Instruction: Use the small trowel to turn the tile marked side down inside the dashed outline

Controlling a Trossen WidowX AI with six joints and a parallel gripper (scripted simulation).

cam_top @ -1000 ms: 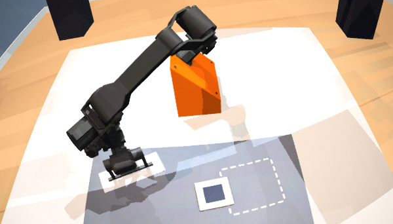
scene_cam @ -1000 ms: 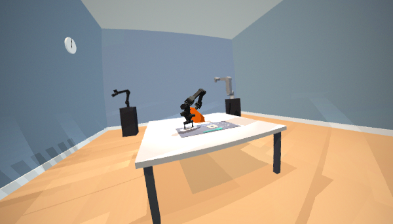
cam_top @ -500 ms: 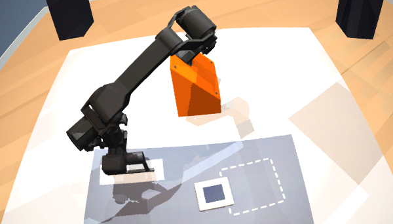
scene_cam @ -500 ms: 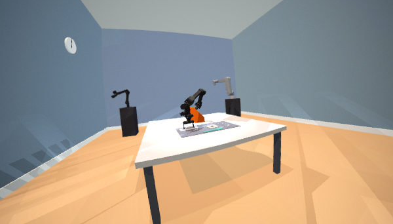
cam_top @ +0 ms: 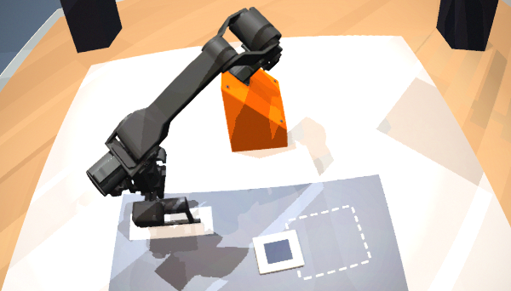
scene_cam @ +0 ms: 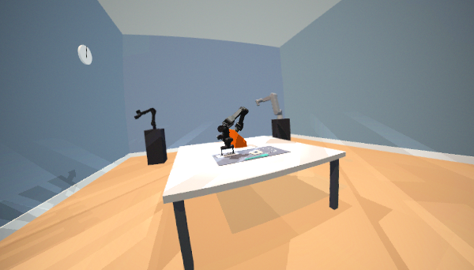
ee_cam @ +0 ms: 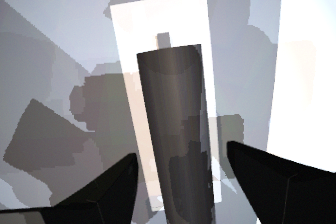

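My gripper tip is now 30 mm above the trowel and 20 mm to the right of it. Round my gripper tip: white tile 250 mm to the left, 70 mm ahead, 60 mm below; then mat 190 mm to the left, 80 mm below, 60 mm ahead.
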